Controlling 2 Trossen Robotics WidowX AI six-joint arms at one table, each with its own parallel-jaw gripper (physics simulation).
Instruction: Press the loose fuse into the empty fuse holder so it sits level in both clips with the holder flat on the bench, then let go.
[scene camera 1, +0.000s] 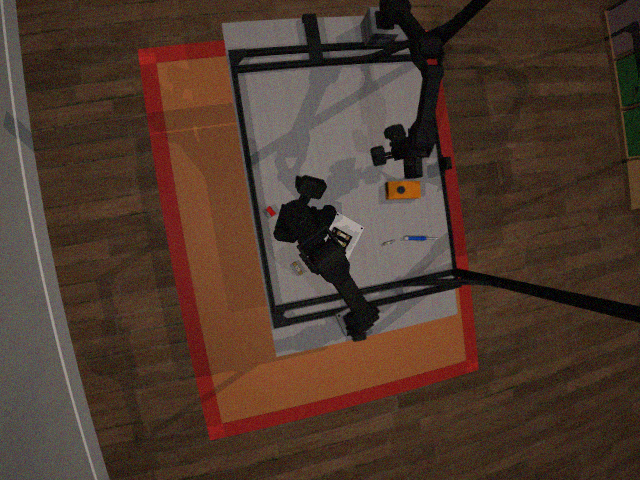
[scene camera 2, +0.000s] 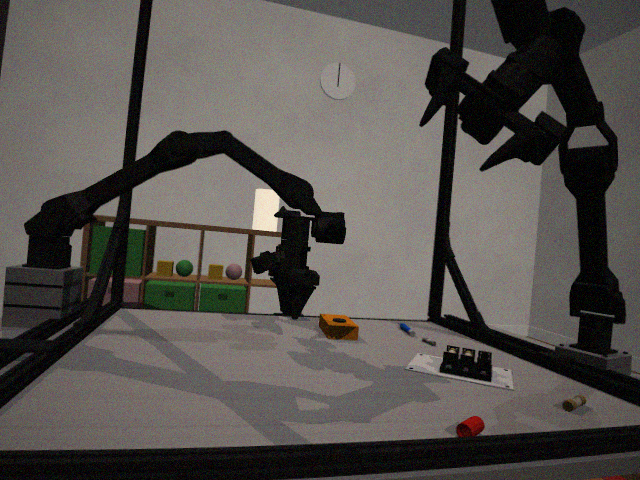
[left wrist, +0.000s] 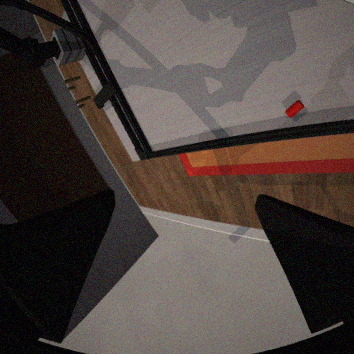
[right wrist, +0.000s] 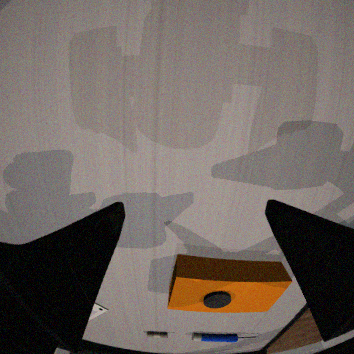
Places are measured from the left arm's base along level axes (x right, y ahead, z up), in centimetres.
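Where they show: left gripper, fingertip midpoint: (scene camera 1: 290, 190) (scene camera 2: 450, 146) (left wrist: 187, 199); right gripper, fingertip midpoint: (scene camera 1: 388, 157) (scene camera 2: 288, 315) (right wrist: 196, 208); left arm's base, link origin: (scene camera 2: 593, 349); right arm's base, link origin: (scene camera 1: 384, 20) (scene camera 2: 47, 266) (left wrist: 55, 47).
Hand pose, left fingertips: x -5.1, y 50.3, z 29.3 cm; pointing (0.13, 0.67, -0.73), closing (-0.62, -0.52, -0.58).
Each offset is from my left fingertips to the centre of the thing. "spot": to the spot under its first point.
The loose fuse @[dx -5.0, dy -24.5, dz -32.6 cm] (scene camera 1: 297, 267) (scene camera 2: 574, 403), a small tan cylinder with paler ends, lies on its side on the bench. The black fuse holder block (scene camera 1: 342, 236) (scene camera 2: 466, 365) sits on a white plate @[spot: dx +21.4, dy -20.1, dz -33.2 cm] (scene camera 1: 356, 226) (scene camera 2: 423, 363) lying flat. Pale pieces show in two of its slots in scene camera 2; the one at the right looks dark. My left gripper (scene camera 2: 453, 146) (left wrist: 187, 199) is open and empty, high above the bench. My right gripper (scene camera 2: 294, 316) (right wrist: 196, 208) is open and empty over the bench, beyond the orange block; its fingers overlap in scene camera 2.
An orange block @[dx +43.6, dy -15.2, dz -31.7 cm] (scene camera 1: 408, 189) (scene camera 2: 338, 328) (right wrist: 230, 295) with a dark round spot, a blue-handled tool @[dx +43.2, dy -35.3, dz -32.6 cm] (scene camera 1: 416, 238) (scene camera 2: 406, 328) (right wrist: 219, 338), a small grey cylinder @[dx +30.3, dy -31.0, dz -32.8 cm] (scene camera 1: 387, 242) (scene camera 2: 428, 341) (right wrist: 157, 334) and a red cylinder @[dx -5.0, dy -2.0, dz -32.4 cm] (scene camera 1: 270, 211) (scene camera 2: 469, 426) (left wrist: 295, 108) lie on the bench. Black frame rails (scene camera 1: 250, 170) border it.
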